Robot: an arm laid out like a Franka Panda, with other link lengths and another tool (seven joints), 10 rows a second.
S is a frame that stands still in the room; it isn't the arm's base.
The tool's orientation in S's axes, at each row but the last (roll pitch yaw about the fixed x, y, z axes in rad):
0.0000 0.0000 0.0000
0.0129 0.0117 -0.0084
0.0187 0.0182 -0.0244
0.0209 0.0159 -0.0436
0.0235 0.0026 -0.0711
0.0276 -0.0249 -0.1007
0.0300 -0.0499 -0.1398
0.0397 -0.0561 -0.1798
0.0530 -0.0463 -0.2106
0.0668 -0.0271 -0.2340
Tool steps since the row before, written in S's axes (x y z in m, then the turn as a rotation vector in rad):
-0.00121 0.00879 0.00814 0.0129 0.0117 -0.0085
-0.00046 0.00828 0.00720 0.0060 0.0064 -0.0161
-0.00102 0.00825 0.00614 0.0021 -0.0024 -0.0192
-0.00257 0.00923 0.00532 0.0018 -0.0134 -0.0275
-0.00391 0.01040 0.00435 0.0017 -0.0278 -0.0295
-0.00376 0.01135 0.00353 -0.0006 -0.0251 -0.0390
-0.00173 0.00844 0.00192 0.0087 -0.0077 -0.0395
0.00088 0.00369 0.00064 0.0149 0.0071 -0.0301
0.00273 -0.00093 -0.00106 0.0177 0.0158 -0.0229
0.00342 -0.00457 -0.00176 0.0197 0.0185 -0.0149
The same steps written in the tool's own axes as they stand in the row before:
-0.00121 0.00879 0.00814 0.0129 0.0117 -0.0085
-0.00061 0.00837 0.00709 0.0061 0.0062 -0.0161
-0.00133 0.00834 0.00596 0.0025 -0.0027 -0.0191
-0.00305 0.00922 0.00508 0.0028 -0.0139 -0.0272
-0.00465 0.01020 0.00410 0.0037 -0.0283 -0.0288
-0.00479 0.01101 0.00335 0.0010 -0.0261 -0.0383
-0.00279 0.00817 0.00182 0.0077 -0.0076 -0.0397
0.00024 0.00381 0.00048 0.0117 0.0084 -0.0312
0.00281 -0.00040 -0.00117 0.0129 0.0179 -0.0245
0.00434 -0.00377 -0.00163 0.0145 0.0215 -0.0168

